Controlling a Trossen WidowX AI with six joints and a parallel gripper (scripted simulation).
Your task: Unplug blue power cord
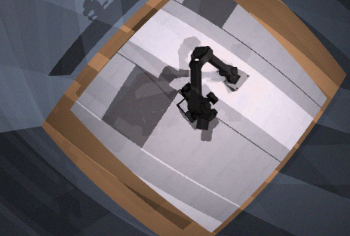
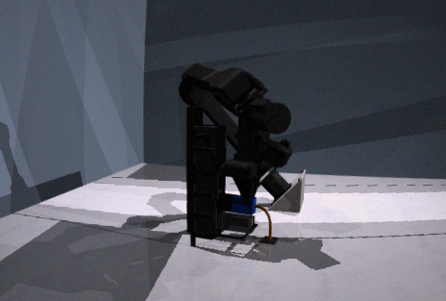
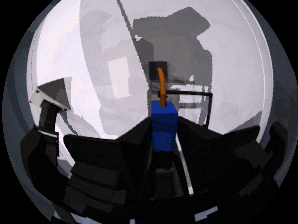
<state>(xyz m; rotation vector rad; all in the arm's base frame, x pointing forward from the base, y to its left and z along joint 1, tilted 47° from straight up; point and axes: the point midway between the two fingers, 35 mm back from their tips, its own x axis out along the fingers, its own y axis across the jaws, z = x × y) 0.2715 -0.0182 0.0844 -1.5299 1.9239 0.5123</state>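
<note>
The blue plug is 30 mm to the right of my gripper tip.
</note>
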